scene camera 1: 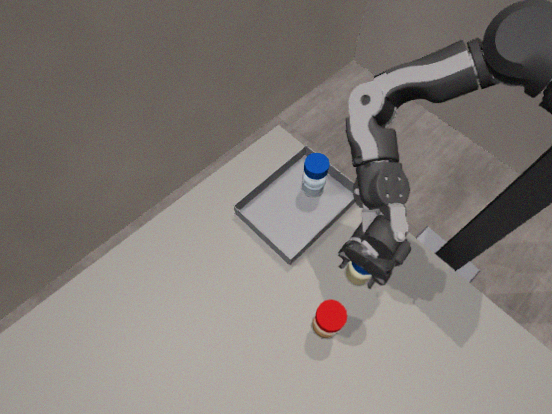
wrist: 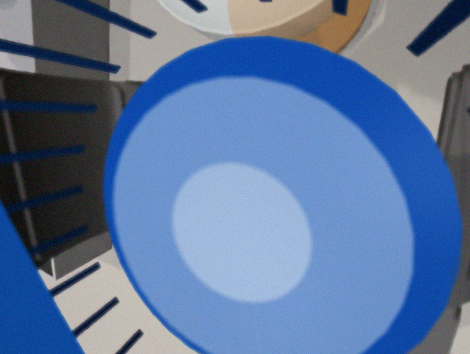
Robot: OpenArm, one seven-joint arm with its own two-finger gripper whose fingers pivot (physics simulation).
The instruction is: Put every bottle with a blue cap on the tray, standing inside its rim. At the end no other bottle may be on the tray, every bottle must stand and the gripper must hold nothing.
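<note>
The gripper (scene camera 1: 356,274) (wrist: 282,195) is low over the table, its fingers on opposite sides of a bottle with a blue cap (scene camera 1: 358,276) (wrist: 260,215) and shut on it. The bottle's cream body shows below the hand in the scene view; its cap fills most of the wrist view. Another bottle with a blue cap (scene camera 1: 315,171) stands inside the rim of the grey tray (scene camera 1: 263,236), towards its far corner. A bottle with a red cap (scene camera 1: 330,317) stands on the table, apart from the gripper. The hand hides the table beneath it.
The tray's near corner lies left of the hand in the scene view. The table edge (scene camera 1: 505,316) runs to the right of the hand, with a black post (scene camera 1: 492,220) beyond it. A pale and orange round shape (wrist: 295,22) shows above the cap in the wrist view.
</note>
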